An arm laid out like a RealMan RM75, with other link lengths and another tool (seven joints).
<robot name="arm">
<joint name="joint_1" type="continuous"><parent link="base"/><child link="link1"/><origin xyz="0 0 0.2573" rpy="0 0 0"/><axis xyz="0 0 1"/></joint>
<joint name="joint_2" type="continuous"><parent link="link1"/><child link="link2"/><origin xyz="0 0 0" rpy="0 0 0"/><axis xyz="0 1 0"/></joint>
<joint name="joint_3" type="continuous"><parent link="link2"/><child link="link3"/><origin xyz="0 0 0.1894" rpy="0 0 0"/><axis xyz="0 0 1"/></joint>
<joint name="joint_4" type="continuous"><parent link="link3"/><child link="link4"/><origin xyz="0 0 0" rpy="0 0 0"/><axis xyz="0 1 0"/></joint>
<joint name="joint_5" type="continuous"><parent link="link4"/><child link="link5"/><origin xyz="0 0 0.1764" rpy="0 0 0"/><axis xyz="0 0 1"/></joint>
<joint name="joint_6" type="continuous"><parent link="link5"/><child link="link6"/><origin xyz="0 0 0" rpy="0 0 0"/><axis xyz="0 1 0"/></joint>
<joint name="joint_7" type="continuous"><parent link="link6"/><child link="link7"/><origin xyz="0 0 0.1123" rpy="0 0 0"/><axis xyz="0 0 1"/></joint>
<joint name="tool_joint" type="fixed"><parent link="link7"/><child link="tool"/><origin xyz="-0.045 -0.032 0.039" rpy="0.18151 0 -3.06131"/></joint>
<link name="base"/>
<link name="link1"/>
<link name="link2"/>
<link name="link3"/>
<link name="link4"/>
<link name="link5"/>
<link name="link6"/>
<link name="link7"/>
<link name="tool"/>
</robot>
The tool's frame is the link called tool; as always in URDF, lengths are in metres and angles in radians. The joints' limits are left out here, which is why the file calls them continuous.
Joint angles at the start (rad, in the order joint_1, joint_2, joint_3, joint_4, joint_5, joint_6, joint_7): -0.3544 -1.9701 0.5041 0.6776 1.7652 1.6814 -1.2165
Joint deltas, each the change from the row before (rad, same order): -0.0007 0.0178 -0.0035 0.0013 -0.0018 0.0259 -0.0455; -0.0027 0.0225 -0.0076 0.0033 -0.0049 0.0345 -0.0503; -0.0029 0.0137 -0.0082 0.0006 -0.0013 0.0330 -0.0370; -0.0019 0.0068 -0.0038 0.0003 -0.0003 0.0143 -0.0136; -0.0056 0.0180 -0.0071 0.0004 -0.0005 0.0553 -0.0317; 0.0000 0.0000 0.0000 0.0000 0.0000 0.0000 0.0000; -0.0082 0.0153 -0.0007 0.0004 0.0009 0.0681 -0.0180; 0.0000 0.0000 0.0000 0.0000 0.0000 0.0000 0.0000; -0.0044 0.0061 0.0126 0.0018 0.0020 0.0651 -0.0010; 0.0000 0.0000 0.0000 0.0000 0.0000 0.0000 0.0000; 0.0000 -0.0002 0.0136 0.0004 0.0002 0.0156 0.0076; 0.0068 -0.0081 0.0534 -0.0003 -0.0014 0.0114 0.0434
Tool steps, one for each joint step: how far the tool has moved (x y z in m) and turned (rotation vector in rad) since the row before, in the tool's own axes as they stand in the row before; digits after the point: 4 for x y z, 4 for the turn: -0.0034 -0.0010 -0.0035 0.0143 -0.0089 -0.0293; -0.0059 -0.0007 -0.0043 0.0176 -0.0130 -0.0261; -0.0041 -0.0024 -0.0018 0.0211 -0.0133 -0.0221; -0.0021 -0.0008 -0.0009 0.0093 -0.0044 -0.0062; -0.0062 -0.0047 -0.0008 0.0447 -0.0129 -0.0122; 0.0000 0.0000 0.0000 0.0000 0.0000 0.0000; -0.0063 -0.0068 0.0019 0.0658 -0.0091 -0.0004; 0.0000 0.0000 0.0000 0.0000 0.0000 0.0000; -0.0031 -0.0085 0.0044 0.0743 -0.0014 0.0049; 0.0000 0.0000 0.0000 0.0000 0.0000 0.0000; 0.0004 -0.0027 0.0024 0.0259 0.0053 0.0041; 0.0053 -0.0050 0.0070 0.0515 0.0249 0.0188
